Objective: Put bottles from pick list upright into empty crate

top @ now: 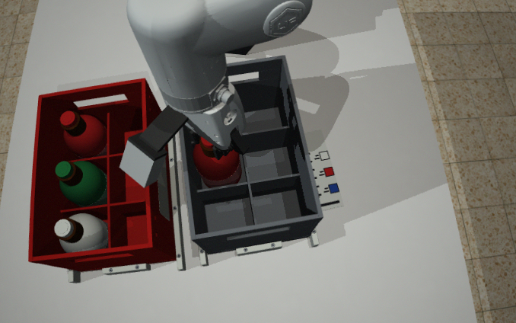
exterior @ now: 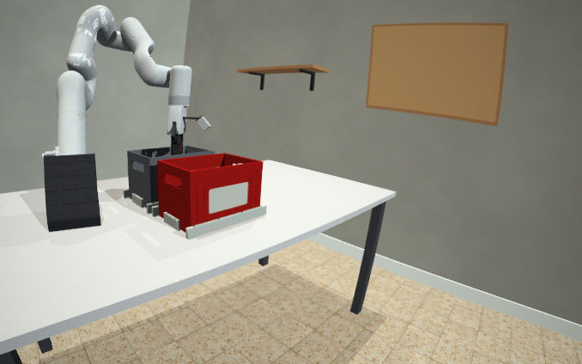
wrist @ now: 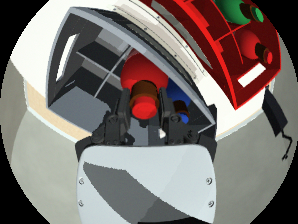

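Now: hand 100 mm above the grey crate, 40 mm to the right of it and 10 mm past it. The rest, counted from my hand: pick list 190 mm below, 180 mm to the left, 30 mm behind; then blue bottle 100 mm below, 80 mm behind, 20 mm to the right; then green bottle 230 mm to the right, 100 mm below, 50 mm ahead.
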